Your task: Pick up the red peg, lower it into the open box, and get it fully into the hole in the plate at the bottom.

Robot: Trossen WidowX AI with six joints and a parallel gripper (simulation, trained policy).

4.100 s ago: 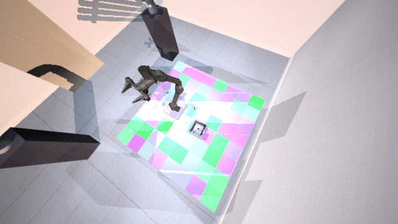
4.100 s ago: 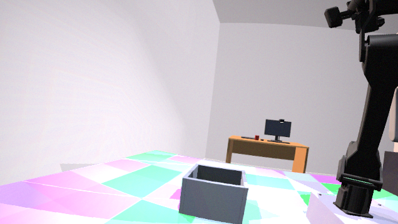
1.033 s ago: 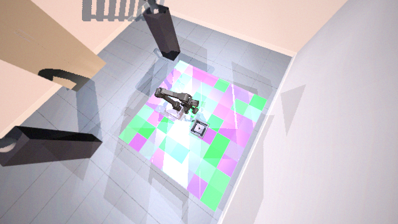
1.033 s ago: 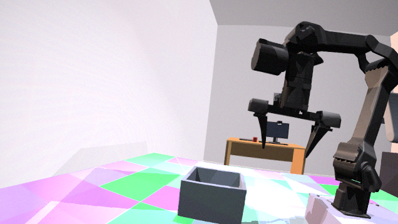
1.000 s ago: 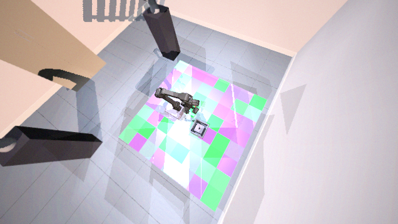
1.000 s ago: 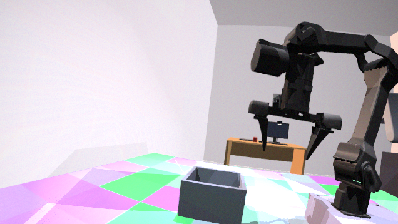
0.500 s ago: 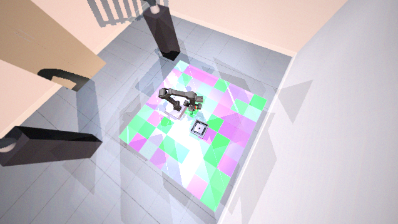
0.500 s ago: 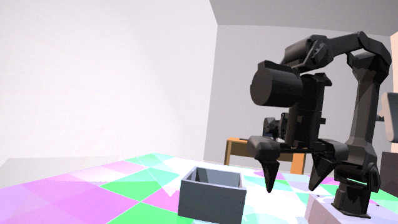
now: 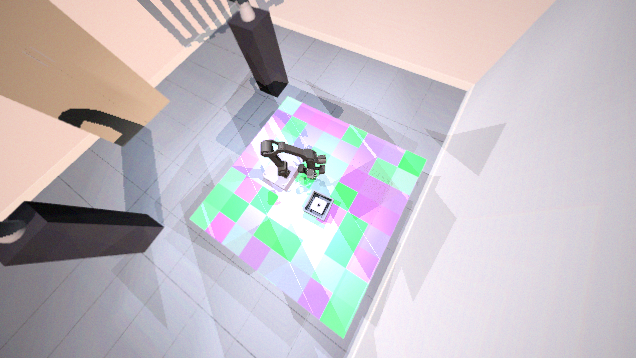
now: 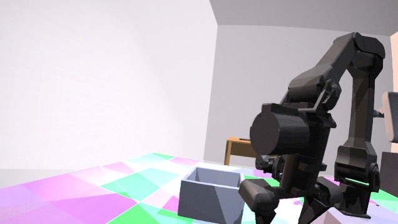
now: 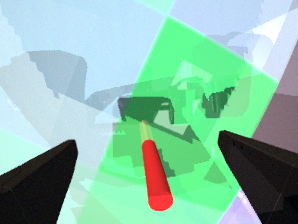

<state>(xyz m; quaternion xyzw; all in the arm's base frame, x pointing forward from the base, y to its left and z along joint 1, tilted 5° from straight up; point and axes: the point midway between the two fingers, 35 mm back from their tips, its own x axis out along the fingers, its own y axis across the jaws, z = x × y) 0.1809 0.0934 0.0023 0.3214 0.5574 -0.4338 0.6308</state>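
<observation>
Right now my gripper tip is 20 mm to the right of the red peg, 20 mm above it and 10 mm past it. Also, from my gripper tip: plate: 170 mm to the right, 150 mm ahead, 10 mm below; then grey box: 170 mm to the right, 150 mm ahead, 30 mm below.
</observation>
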